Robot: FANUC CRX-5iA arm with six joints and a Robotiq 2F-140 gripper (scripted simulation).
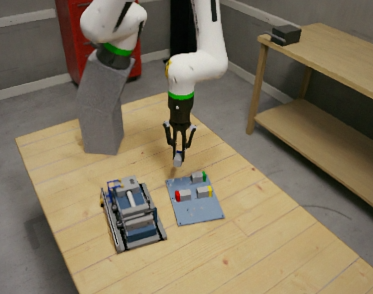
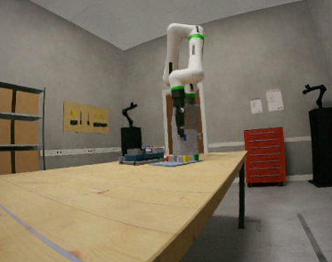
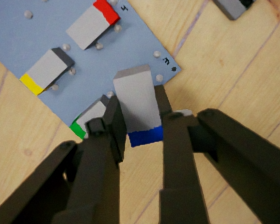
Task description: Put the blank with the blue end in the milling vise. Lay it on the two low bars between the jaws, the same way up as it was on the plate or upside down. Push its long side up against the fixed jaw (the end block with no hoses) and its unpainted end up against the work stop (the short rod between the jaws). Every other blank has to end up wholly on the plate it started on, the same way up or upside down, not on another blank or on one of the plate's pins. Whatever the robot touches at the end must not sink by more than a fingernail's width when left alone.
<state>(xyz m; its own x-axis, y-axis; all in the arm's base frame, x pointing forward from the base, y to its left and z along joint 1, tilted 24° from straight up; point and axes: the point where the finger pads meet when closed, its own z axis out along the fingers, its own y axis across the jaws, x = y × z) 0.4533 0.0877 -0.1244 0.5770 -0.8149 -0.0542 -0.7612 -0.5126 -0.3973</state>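
Now: hand 230 mm to the left of the dark work stop rod, 110 mm short of it and 100 mm above it. The rest, counted from my hand: green-ended blank: 160 mm below, 80 mm to the left, 40 mm ahead; red-ended blank: 160 mm below, 80 mm ahead, 40 mm to the right; yellow-ended blank: 160 mm below, 120 mm ahead, 40 mm to the left.
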